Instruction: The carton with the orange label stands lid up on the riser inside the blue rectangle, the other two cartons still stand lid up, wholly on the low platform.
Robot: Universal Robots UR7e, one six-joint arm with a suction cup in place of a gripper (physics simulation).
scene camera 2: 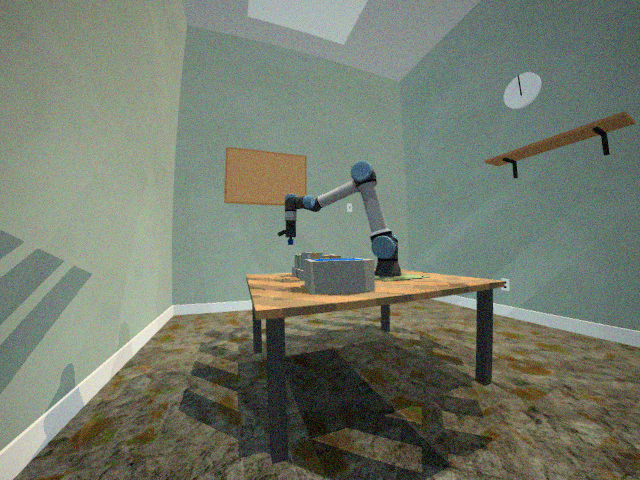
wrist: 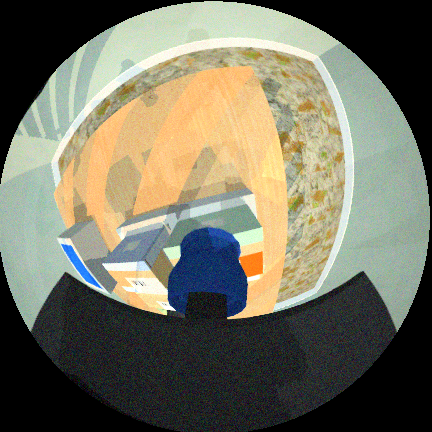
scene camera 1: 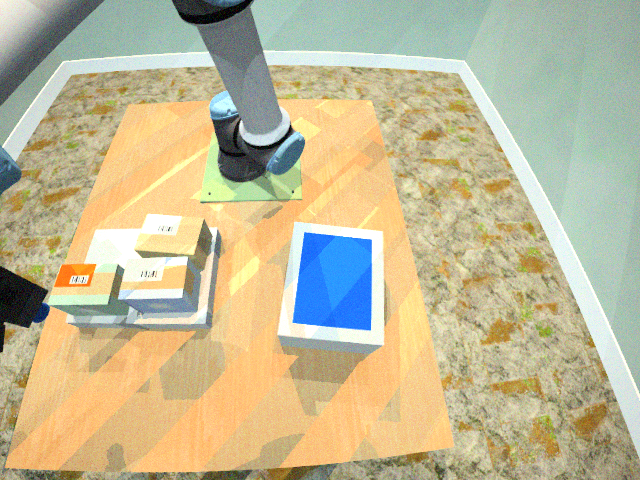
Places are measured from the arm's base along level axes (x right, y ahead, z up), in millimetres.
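Pixels of known places: end effector, tool point: (scene camera 2: 290, 244) (wrist: 209, 253) (scene camera 1: 39, 312); arm's base, origin of the base link: (scene camera 2: 387, 274) (scene camera 1: 243, 163).
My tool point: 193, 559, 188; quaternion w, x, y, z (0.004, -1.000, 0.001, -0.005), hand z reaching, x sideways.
Note:
Ahead of a thing's pixels: the offset from my tool point to its middle, as dx, dy, dz. Level surfaces: height alone.
The carton with the orange label {+2, -81, -107} (scene camera 1: 98, 290) (wrist: 251, 264) stands lid up at the left front of the low platform (scene camera 1: 112, 243) (wrist: 225, 199). A pale blue and tan carton {-151, -115, -99} (scene camera 1: 155, 281) (wrist: 137, 248) stands lid up to its right, and a tan carton {-136, -224, -107} (scene camera 1: 173, 238) stands lid up behind that one. The white riser {-504, -182, -135} (scene camera 1: 330, 342) (scene camera 2: 338, 277) (wrist: 91, 239) stands apart to the right, with the blue rectangle {-504, -182, -76} (scene camera 1: 333, 281) (wrist: 80, 265) on its top. My gripper (scene camera 1: 41, 313) (scene camera 2: 290, 241) (wrist: 209, 270), a blue suction cup, is open, holds nothing and hangs above the cartons' level. In the wrist view it hides part of the orange-label carton.
The arm's base stands on a green plate (scene camera 1: 253, 192) at the back of the wooden table {dz -195} (scene camera 1: 248, 413) (scene camera 2: 361, 299). A wall shelf (scene camera 2: 563, 138), a clock (scene camera 2: 522, 90) and a brown board (scene camera 2: 264, 175) hang on the walls.

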